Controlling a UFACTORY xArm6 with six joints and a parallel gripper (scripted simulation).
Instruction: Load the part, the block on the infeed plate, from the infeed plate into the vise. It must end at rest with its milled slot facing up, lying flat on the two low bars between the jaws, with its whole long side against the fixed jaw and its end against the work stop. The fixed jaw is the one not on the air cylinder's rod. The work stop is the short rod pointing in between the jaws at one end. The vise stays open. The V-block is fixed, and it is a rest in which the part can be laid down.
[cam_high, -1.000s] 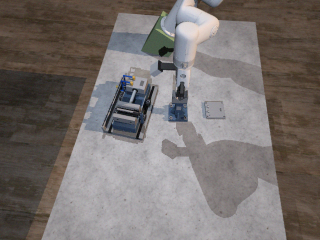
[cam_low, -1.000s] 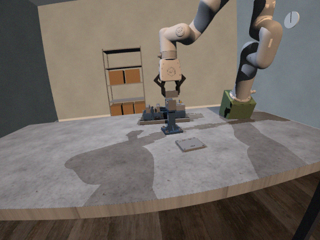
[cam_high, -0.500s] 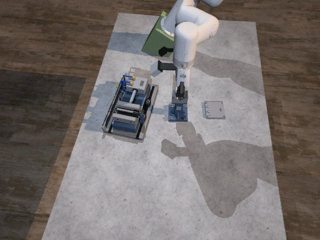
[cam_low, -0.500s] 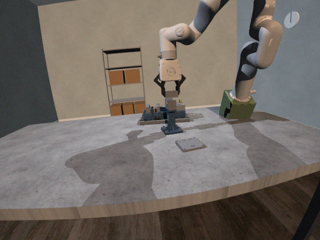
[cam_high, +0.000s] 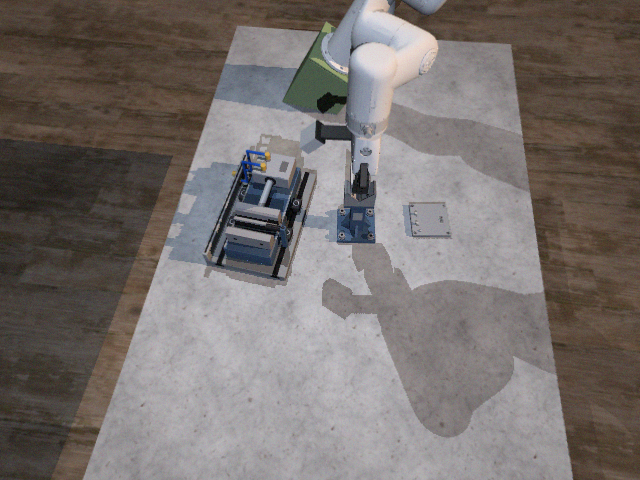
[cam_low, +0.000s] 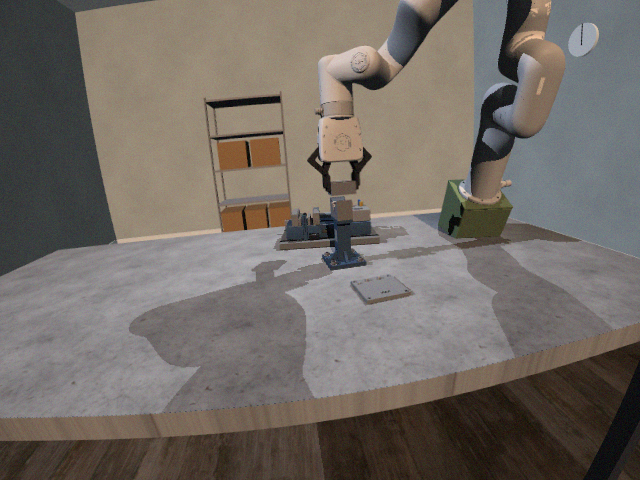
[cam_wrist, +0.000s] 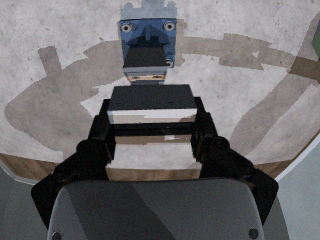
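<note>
Right now my hand is 230 mm to the left of the fixed jaw, 120 mm above it and 110 mm short of it. Round my hand: air cylinder rod 210 mm to the right, 120 mm below, 10 mm behind; air cylinder 200 mm to the right, 120 mm below, 90 mm behind; part right at my hand.
</note>
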